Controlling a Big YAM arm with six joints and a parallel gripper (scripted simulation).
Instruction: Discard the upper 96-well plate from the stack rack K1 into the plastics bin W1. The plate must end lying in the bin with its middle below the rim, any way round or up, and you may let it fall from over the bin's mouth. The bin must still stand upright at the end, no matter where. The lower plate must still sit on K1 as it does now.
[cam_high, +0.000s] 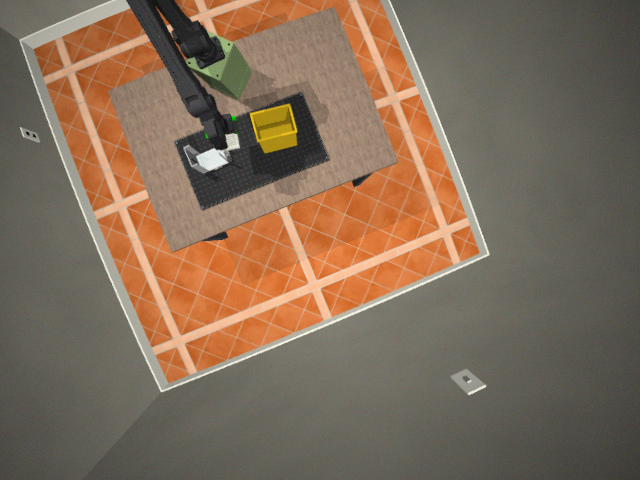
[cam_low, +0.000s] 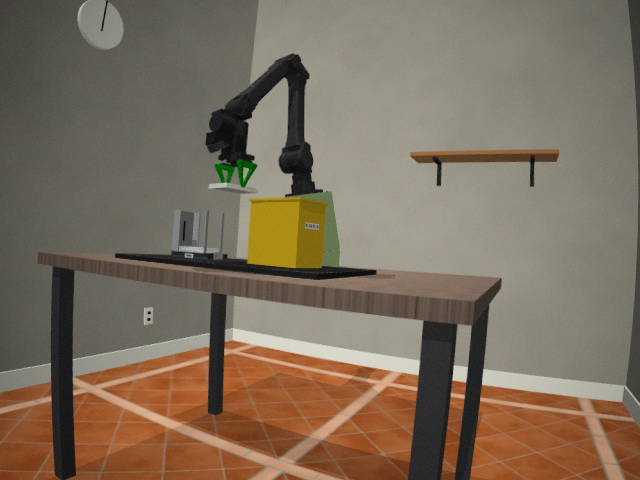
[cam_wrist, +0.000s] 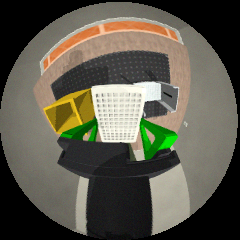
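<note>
Right now my hand is 200 mm to the right of the yellow plastics bin W1 and 140 mm above it.
</note>
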